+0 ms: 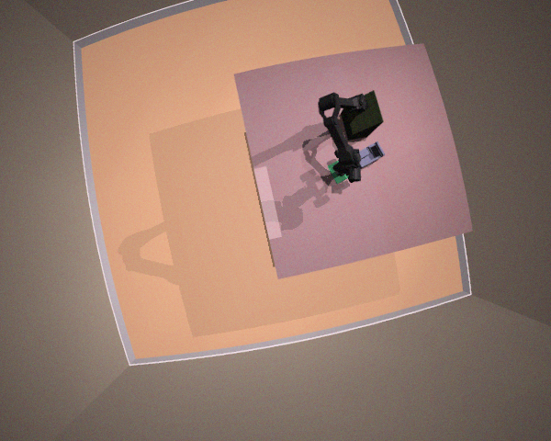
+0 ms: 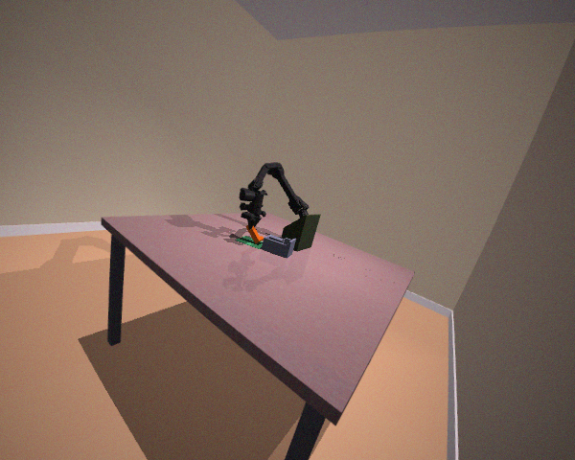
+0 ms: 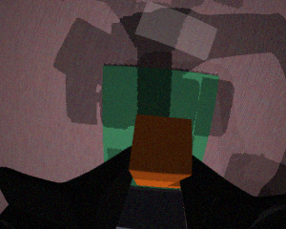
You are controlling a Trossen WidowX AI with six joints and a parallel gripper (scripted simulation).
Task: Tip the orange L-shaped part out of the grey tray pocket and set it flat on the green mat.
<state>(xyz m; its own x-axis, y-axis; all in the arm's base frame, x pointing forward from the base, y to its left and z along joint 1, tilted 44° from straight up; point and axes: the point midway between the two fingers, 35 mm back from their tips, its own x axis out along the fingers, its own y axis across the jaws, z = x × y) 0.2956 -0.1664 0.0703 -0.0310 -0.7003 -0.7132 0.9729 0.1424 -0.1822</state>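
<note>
Right now my gripper tip is 20 mm past the orange L-shaped part, 30 mm to the right of it and 30 mm above it. From my gripper tip the other things lie so: green mat: 10 mm behind, 20 mm to the left, 80 mm below.
</note>
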